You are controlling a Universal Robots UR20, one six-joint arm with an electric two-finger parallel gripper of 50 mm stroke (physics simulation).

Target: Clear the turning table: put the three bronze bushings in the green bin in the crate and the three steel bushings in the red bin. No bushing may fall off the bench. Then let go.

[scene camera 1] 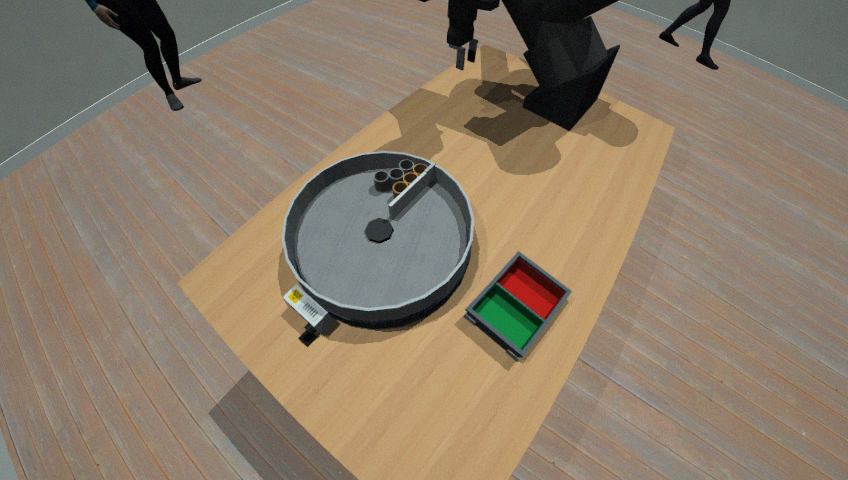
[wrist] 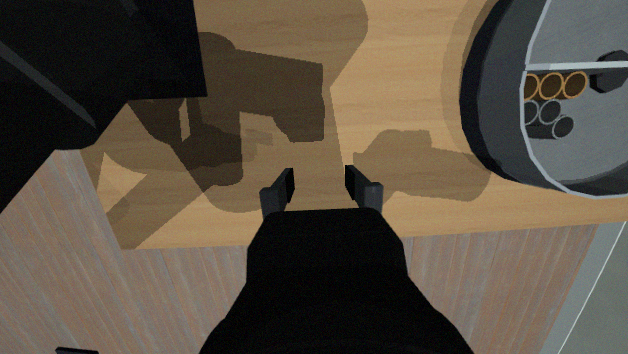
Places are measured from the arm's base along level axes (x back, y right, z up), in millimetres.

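Pixels of known places: gripper, fingertip midpoint: (scene camera 1: pixel 465 64) (wrist: pixel 319 177); arm's base, origin of the base link: (scene camera 1: pixel 572 70) (wrist: pixel 21 2).
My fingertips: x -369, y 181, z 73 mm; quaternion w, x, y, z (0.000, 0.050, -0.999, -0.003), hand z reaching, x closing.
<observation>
For each thing: its top centre in the pictures, then the offset to it from my fingertips. "spot": a spot on its surface instead. Level surfaces: height alone.
- turning table, middle of its top: (scene camera 1: pixel 378 229) (wrist: pixel 614 71) dx -488, dy -168, dz -143 mm
- crate, middle of its top: (scene camera 1: pixel 521 300) dx -396, dy -505, dz -154 mm
- red bin, surface spot: (scene camera 1: pixel 535 288) spot: dx -328, dy -511, dz -198 mm
- upright divider, surface spot: (scene camera 1: pixel 411 190) (wrist: pixel 577 64) spot: dx -373, dy -159, dz -111 mm
- dark hub, middle of its top: (scene camera 1: pixel 378 229) (wrist: pixel 614 71) dx -488, dy -168, dz -143 mm
- white box, surface spot: (scene camera 1: pixel 306 308) spot: dx -722, dy -203, dz -146 mm
- bench, its level: dz -204 mm
Three bronze bushings (scene camera 1: pixel 410 177) (wrist: pixel 551 86) stand upright in a row along the divider of the turning table (scene camera 1: pixel 333 255) (wrist: pixel 600 145). Three steel bushings (scene camera 1: pixel 396 174) (wrist: pixel 550 111) stand upright beside them, on the side away from the divider. In the wrist view the table's wall partly hides the nearest bushings. The crate (scene camera 1: pixel 492 336) stands on the bench, with its green bin (scene camera 1: pixel 508 318) and red bin (scene camera 1: pixel 535 288) both empty. My gripper (scene camera 1: pixel 466 58) (wrist: pixel 319 177) is open and empty, raised over the far end of the bench, well away from the bushings.
The upright divider (scene camera 1: pixel 411 190) (wrist: pixel 575 65) runs from the table's wall towards a dark hub (scene camera 1: pixel 379 230) (wrist: pixel 607 75). A white box (scene camera 1: pixel 306 308) with a yellow label sits at the table's outer side. The robot's dark base (scene camera 1: pixel 568 89) stands on the bench (scene camera 1: pixel 416 380) (wrist: pixel 400 100). Two people stand beyond it.
</observation>
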